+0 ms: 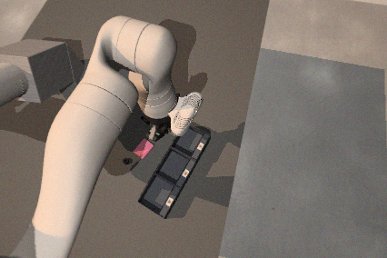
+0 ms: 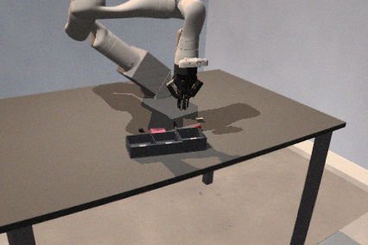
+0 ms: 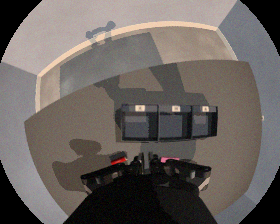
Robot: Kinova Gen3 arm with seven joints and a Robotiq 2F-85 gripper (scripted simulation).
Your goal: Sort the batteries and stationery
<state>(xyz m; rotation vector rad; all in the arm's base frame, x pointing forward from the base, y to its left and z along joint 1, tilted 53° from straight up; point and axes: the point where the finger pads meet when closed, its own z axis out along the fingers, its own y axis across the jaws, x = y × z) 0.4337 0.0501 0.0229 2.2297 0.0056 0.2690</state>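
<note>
Now: hand 13 cm above the flat pink piece, 8 cm past it and 5 cm to the left of it. The rest, counted from my hand: dark round thing 13 cm below, 11 cm behind, 10 cm to the right; three joined bins 11 cm below, 8 cm to the right, 4 cm ahead; red battery 12 cm below, 8 cm to the left, 4 cm behind.
</note>
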